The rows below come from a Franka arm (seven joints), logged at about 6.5 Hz.
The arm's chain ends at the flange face. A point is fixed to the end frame.
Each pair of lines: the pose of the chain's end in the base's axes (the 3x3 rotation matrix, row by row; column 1 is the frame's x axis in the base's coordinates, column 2 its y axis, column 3 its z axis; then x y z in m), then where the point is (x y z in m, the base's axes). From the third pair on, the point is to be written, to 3 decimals.
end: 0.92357 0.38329 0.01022; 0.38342 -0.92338 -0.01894; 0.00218 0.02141 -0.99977; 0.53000 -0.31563 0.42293
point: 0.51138 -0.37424 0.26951
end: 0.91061 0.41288 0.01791; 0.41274 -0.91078 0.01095; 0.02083 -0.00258 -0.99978; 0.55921 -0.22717 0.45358
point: 0.54359 -0.28179 0.29837
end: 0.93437 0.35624 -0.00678; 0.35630 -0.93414 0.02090; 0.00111 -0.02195 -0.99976; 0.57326 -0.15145 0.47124
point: 0.550 -0.203 0.316
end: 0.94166 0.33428 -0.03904; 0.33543 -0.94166 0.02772; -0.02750 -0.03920 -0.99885; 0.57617 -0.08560 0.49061
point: 0.547 -0.136 0.336
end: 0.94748 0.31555 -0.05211; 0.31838 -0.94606 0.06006; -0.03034 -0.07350 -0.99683; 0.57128 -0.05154 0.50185
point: 0.539 -0.096 0.346
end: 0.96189 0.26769 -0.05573; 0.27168 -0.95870 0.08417; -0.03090 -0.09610 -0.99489; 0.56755 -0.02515 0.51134
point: 0.532 -0.065 0.355
